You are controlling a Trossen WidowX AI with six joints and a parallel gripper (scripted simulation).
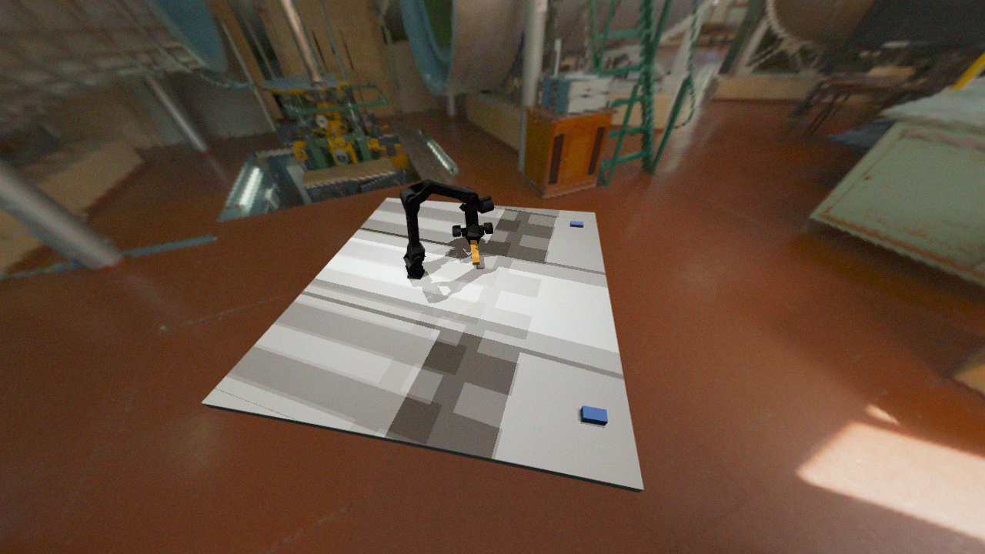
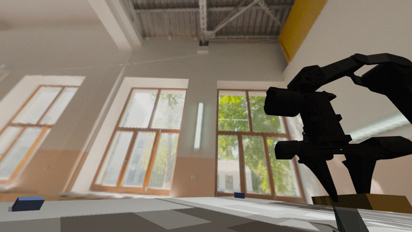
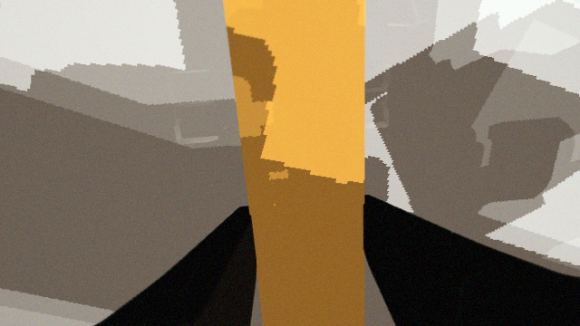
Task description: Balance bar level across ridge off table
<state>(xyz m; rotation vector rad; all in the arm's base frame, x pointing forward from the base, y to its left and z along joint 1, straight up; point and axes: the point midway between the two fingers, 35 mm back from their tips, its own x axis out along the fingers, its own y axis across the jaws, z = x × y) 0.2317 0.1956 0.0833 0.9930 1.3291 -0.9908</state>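
The yellow bar is 10 mm ahead of my gripper tip and 30 mm to the right of it.
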